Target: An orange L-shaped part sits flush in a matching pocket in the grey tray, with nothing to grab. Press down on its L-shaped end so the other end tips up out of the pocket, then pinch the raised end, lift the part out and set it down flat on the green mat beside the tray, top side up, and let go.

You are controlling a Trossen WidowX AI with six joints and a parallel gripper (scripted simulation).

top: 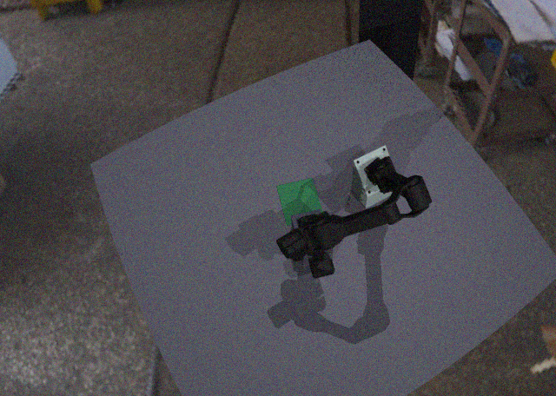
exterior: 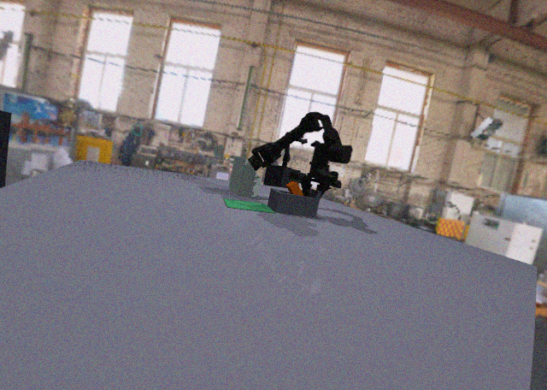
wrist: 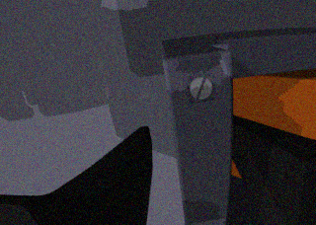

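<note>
Right now my gripper tip is 4 cm to the left of the orange L-shaped part, 2 cm past it and 1 cm below it. The rest, counted from my gripper tip: green mat (20 cm to the right, 9 cm behind, 5 cm below).
</note>
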